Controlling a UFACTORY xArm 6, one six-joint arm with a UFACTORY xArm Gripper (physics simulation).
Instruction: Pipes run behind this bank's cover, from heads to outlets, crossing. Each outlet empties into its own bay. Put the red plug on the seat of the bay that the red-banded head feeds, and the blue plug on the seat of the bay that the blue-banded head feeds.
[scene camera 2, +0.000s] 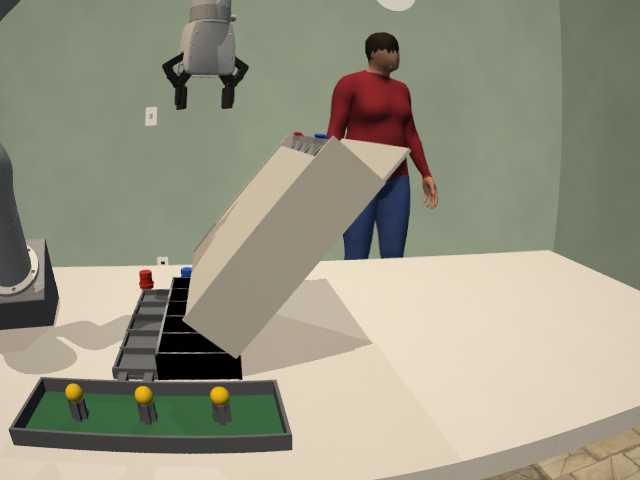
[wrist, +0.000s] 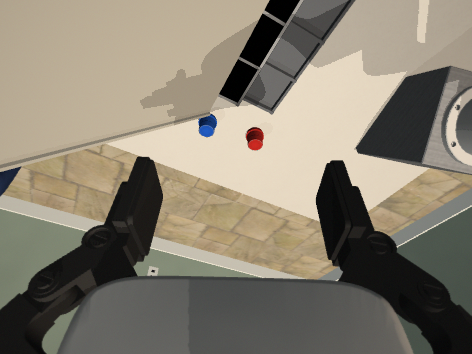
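Pixels of known places: gripper, between the fingertips: (scene camera 2: 204, 108) (wrist: 239, 178); arm's base, origin of its link: (scene camera 2: 10, 270).
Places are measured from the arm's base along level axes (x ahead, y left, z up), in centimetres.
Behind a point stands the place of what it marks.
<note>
My gripper (scene camera 2: 204, 98) {x 40.3, y 3.1, z 27.6 cm} (wrist: 239, 178) {x 40.3, y 3.1, z 27.6 cm} is open and empty, high above the table and left of the bank's raised top. The red plug (scene camera 2: 146, 279) {x 25.2, y 24.4, z -9.8 cm} (wrist: 255, 138) {x 25.6, y 24.5, z -8.5 cm} stands upright on the table at the far end of the bays. The blue plug (scene camera 2: 186, 271) {x 35.1, y 25.9, z -8.4 cm} (wrist: 207, 125) {x 35.5, y 26.0, z -8.3 cm} stands beside it, partly hidden by the bank in the scene view. The bank's beige cover (scene camera 2: 289, 242) {x 52.5, y -19.8, z 8.7 cm} (wrist: 100, 65) {x 51.0, y 9.3, z 13.7 cm} slants up over dark bays. A grey row of open compartments (scene camera 2: 140, 341) {x 27.8, y -6.3, z -11.5 cm} (wrist: 292, 57) {x 27.7, y 8.3, z -11.5 cm} runs along them. Red (scene camera 2: 298, 133) {x 58.7, y 12.8, z 22.6 cm} and blue (scene camera 2: 321, 136) {x 58.7, y -9.5, z 22.6 cm} bands show at the top; the pipes' courses are hidden.
A green-floored tray (scene camera 2: 155, 443) {x 33.6, y -38.0, z -10.5 cm} with three yellow balls on grey stands lies at the front. The robot's base block (scene camera 2: 31, 310) {x 4.8, y -2.9, z -7.2 cm} (wrist: 407, 120) {x 6.3, y 5.8, z -4.4 cm} stands at the left in the scene view. A person (scene camera 2: 374, 103) stands behind the table (scene camera 2: 465, 335) {x 86.4, y -10.7, z -12.1 cm}.
</note>
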